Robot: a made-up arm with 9 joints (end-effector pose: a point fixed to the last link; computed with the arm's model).
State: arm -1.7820 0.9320 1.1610 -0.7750 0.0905 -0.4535 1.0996 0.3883 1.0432
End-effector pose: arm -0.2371 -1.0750 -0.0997 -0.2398 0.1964 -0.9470 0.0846
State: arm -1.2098 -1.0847 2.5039 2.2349 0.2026 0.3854 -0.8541 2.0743 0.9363
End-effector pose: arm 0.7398 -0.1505 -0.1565 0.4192 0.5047 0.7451 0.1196
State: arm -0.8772 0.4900 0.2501 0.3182 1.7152 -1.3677 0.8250 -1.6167 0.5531
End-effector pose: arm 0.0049 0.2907 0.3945 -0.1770 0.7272 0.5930 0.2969
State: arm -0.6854 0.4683 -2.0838 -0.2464 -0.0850 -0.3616 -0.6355 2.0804 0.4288
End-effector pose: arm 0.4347 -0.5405 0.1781 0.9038 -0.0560 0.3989 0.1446
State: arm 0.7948 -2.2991 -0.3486 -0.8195 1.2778 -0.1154 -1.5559 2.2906 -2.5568
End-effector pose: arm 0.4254 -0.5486 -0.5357 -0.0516 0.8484 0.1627 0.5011
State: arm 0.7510 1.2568 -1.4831 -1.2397 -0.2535 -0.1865 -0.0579 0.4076 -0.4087
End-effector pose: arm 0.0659 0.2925 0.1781 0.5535 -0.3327 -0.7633 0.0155
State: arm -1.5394 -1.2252 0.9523 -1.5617 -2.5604 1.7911 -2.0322 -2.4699 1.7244
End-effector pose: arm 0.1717 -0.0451 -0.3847 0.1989 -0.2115 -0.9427 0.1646
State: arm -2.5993 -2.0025 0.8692 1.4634 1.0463 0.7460 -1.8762 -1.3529 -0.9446
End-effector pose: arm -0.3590 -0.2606 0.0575 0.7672 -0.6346 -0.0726 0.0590
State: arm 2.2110 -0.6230 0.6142 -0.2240 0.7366 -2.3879 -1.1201 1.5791 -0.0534
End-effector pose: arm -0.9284 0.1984 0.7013 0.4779 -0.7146 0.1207 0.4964
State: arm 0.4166 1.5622 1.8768 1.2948 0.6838 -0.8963 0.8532 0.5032 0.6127
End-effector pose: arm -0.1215 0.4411 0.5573 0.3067 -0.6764 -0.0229 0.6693
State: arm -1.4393 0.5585 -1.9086 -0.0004 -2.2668 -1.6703 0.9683 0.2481 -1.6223
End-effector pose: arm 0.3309 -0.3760 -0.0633 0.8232 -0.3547 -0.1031 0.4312
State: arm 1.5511 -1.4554 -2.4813 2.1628 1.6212 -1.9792 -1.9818 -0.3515 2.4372
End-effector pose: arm -0.6200 -0.5334 0.5172 -0.2609 -0.6853 -0.1177 0.6696
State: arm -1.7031 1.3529 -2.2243 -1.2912 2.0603 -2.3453 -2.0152 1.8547 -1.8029
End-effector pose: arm 0.7082 -0.1492 1.0115 0.7789 -0.1483 0.5912 0.1477
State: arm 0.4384 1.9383 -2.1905 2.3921 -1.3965 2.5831 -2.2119 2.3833 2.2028
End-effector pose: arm -0.4741 0.1073 -0.3371 0.4379 -0.2870 0.6025 0.6024
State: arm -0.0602 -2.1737 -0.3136 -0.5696 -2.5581 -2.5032 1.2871 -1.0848 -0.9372
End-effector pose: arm -0.3755 0.5731 -0.7592 -0.3880 0.7246 0.3967 0.4086
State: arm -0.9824 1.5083 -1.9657 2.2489 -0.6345 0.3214 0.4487 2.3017 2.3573
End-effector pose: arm -0.2842 -0.0575 0.5350 0.0446 0.0087 -0.8591 0.5098
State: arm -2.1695 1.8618 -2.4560 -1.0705 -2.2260 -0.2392 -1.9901 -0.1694 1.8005
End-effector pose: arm -0.0290 0.0839 0.2557 0.4773 -0.4468 0.1089 0.7488
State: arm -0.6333 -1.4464 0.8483 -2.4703 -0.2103 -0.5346 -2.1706 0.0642 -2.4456
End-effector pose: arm 0.2137 -1.3850 -0.2892 -0.2140 0.2810 -0.6366 0.6856
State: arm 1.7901 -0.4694 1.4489 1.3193 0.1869 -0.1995 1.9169 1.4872 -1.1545
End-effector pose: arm 0.5734 -0.3611 0.7158 -0.3296 -0.4346 -0.6663 0.5085
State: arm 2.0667 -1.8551 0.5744 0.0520 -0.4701 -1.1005 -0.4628 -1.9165 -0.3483
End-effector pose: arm -0.2181 -0.1012 0.8077 0.4259 0.3972 0.2757 0.7647
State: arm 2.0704 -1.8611 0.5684 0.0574 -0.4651 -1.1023 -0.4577 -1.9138 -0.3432
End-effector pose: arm -0.2162 -0.1069 0.8072 0.4275 0.3974 0.2793 0.7624
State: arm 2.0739 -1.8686 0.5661 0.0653 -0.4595 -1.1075 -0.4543 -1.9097 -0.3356
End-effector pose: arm -0.2172 -0.1126 0.8057 0.4297 0.3946 0.2832 0.7612
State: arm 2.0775 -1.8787 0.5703 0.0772 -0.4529 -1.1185 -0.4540 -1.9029 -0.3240
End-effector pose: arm -0.2234 -0.1177 0.8022 0.4328 0.3864 0.2874 0.7621
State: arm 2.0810 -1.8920 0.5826 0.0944 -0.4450 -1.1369 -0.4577 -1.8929 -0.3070
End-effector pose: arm -0.2362 -0.1222 0.7961 0.4371 0.3714 0.2918 0.7654
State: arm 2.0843 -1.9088 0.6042 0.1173 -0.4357 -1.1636 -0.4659 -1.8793 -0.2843
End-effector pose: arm -0.2562 -0.1253 0.7865 0.4428 0.3482 0.2959 0.7714
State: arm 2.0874 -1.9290 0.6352 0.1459 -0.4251 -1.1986 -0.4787 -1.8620 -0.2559
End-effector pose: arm -0.2831 -0.1261 0.7728 0.4500 0.3163 0.2986 0.7800
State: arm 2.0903 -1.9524 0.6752 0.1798 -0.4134 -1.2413 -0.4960 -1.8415 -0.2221
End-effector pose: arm -0.3156 -0.1231 0.7541 0.4584 0.2757 0.2985 0.7904
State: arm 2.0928 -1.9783 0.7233 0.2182 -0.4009 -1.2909 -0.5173 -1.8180 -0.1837
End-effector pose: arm -0.3517 -0.1148 0.7303 0.4678 0.2268 0.2943 0.8020
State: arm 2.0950 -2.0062 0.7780 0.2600 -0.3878 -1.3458 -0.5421 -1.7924 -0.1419
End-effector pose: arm -0.3888 -0.0996 0.7016 0.4776 0.1708 0.2849 0.8133
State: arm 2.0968 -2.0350 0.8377 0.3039 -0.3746 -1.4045 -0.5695 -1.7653 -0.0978
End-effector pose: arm -0.4239 -0.0766 0.6689 0.4873 0.1095 0.2696 0.8234
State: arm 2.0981 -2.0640 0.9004 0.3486 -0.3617 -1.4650 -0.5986 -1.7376 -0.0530
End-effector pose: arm -0.4540 -0.0460 0.6339 0.4962 0.0450 0.2483 0.8307
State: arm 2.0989 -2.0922 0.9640 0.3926 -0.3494 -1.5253 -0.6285 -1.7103 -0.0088
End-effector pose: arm -0.4767 -0.0088 0.5985 0.5037 -0.0199 0.2221 0.8346
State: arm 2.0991 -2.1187 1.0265 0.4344 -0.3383 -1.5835 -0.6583 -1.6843 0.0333
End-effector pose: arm -0.4908 0.0330 0.5649 0.5093 -0.0827 0.1921 0.8348
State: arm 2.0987 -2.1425 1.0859 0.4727 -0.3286 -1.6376 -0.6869 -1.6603 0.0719
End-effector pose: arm -0.4964 0.0765 0.5349 0.5126 -0.1410 0.1604 0.8316
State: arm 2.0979 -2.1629 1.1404 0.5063 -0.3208 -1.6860 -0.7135 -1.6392 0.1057
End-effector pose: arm -0.4945 0.1190 0.5095 0.5136 -0.1928 0.1290 0.8260
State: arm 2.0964 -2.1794 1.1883 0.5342 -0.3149 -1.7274 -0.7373 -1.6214 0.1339
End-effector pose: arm -0.4875 0.1577 0.4893 0.5127 -0.2367 0.0999 0.8192
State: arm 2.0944 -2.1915 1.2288 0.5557 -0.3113 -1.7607 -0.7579 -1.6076 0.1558
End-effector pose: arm -0.4775 0.1912 0.4746 0.5100 -0.2718 0.0744 0.8127
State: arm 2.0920 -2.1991 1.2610 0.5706 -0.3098 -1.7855 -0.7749 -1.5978 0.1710
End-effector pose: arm -0.4669 0.2184 0.4647 0.5062 -0.2978 0.0537 0.8076
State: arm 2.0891 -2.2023 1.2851 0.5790 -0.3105 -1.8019 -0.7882 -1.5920 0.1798
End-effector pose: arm -0.4574 0.2393 0.4591 0.5016 -0.3152 0.0380 0.8047
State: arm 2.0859 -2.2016 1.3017 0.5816 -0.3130 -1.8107 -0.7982 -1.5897 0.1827
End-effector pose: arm -0.4500 0.2545 0.4571 0.4967 -0.3250 0.0270 0.8043
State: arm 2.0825 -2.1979 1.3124 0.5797 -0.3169 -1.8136 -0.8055 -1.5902 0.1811
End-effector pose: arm -0.4446 0.2652 0.4575 0.4918 -0.3289 0.0199 0.8060
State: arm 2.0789 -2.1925 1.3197 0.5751 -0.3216 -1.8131 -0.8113 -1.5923 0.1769
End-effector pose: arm -0.4406 0.2733 0.4594 0.4868 -0.3293 0.0150 0.8089
